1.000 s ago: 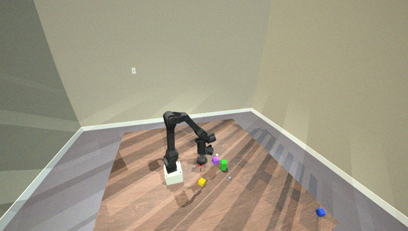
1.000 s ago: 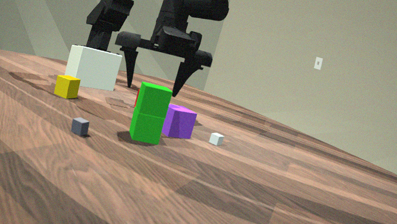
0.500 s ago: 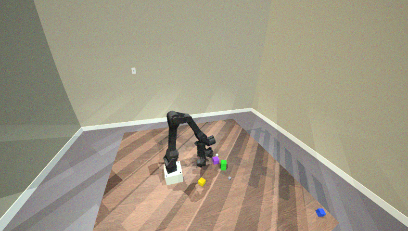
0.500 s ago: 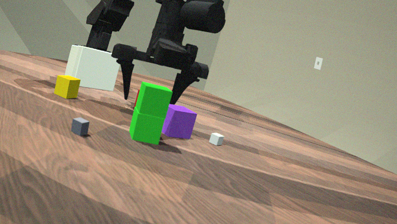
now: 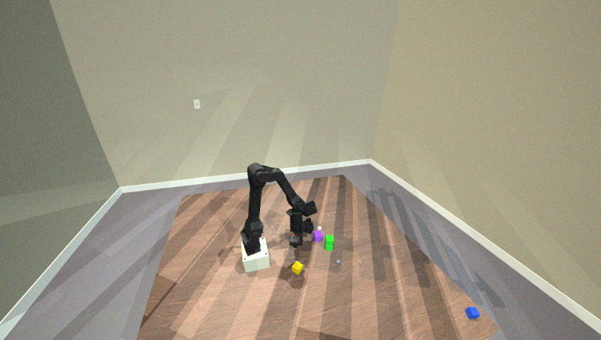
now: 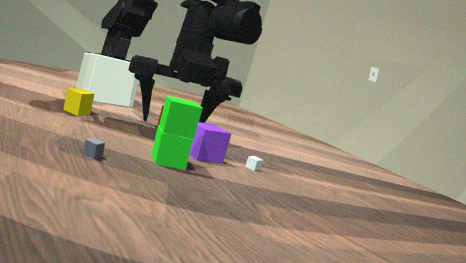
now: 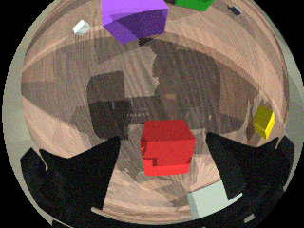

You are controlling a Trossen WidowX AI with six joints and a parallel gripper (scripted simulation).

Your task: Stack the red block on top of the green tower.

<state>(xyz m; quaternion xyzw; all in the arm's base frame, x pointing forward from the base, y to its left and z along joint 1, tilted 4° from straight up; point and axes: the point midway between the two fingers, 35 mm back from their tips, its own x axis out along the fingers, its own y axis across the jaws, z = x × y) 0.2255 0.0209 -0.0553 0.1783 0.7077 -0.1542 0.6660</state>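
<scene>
My gripper tip is now 120 mm short of the purple block, 40 mm to the left of it and 10 mm below it. Also, from my gripper tip: yellow block (150 mm to the right, 70 mm behind, 10 mm above); small white cube (160 mm ahead, 20 mm to the left); red block (10 mm above).
</scene>
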